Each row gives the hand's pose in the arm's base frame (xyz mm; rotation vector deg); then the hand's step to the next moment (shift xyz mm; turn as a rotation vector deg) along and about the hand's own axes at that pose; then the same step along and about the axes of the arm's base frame.
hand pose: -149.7 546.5 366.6 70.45 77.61 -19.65
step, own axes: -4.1 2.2 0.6 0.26 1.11 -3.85
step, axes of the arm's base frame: 0.9 -1.4 4.4 -1.13 3.65 1.22
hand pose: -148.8 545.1 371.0 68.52 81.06 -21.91
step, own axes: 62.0 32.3 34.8 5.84 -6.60 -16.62
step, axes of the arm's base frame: 58.2 12.4 -50.6 -13.14 13.01 -3.43
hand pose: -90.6 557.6 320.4 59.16 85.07 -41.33
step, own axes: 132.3 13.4 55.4 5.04 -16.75 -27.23
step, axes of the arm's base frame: 38.7 -15.4 -137.9 -26.94 17.84 -1.82
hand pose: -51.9 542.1 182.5 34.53 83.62 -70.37
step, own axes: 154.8 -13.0 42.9 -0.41 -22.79 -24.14
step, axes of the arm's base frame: -38.7 -81.6 -133.5 -29.38 14.34 5.76
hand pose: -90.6 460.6 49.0 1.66 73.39 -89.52
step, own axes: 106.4 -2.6 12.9 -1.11 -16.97 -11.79
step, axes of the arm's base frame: -40.9 -82.3 -55.2 -18.10 6.80 7.38
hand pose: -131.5 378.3 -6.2 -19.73 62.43 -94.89
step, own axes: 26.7 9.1 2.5 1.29 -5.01 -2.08
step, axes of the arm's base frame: -3.0 -24.7 -13.6 -5.00 -0.09 2.47
